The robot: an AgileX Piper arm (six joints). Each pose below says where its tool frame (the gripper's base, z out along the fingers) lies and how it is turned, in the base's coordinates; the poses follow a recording.
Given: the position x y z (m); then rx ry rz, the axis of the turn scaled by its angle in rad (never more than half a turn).
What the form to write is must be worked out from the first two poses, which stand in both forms.
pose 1, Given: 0.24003 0.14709 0.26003 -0.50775 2.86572 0.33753
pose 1, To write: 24.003 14.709 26.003 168.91 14.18 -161.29
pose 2, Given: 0.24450 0.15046 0.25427 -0.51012 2.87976 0.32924
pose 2, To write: 24.450 15.046 25.427 169.18 13.38 -161.18
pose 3, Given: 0.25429 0.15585 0.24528 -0.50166 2.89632 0.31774
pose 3, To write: 25.429 15.585 24.528 169.52 12.50 -161.50
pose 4, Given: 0.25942 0.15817 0.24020 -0.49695 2.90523 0.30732
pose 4, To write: 25.942 15.817 24.020 169.87 12.02 -161.66
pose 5, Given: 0.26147 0.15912 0.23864 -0.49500 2.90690 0.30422
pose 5, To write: 26.147 15.912 23.864 169.98 11.94 -161.72
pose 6, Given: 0.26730 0.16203 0.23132 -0.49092 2.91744 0.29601
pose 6, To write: 26.730 16.203 23.132 170.23 11.37 -161.87
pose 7, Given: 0.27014 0.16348 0.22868 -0.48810 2.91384 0.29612
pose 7, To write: 27.014 16.348 22.868 170.24 11.59 -161.97
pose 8, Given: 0.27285 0.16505 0.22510 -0.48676 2.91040 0.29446
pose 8, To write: 27.285 16.505 22.510 170.32 11.79 -162.01
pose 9, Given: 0.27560 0.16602 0.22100 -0.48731 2.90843 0.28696
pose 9, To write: 27.560 16.602 22.100 170.63 11.89 -161.96
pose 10, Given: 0.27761 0.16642 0.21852 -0.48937 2.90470 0.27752
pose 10, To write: 27.761 16.642 21.852 171.02 12.08 -161.83
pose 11, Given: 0.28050 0.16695 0.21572 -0.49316 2.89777 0.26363
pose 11, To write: 28.050 16.695 21.572 171.63 12.44 -161.60
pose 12, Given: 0.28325 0.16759 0.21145 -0.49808 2.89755 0.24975
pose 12, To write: 28.325 16.759 21.145 172.19 12.40 -161.34
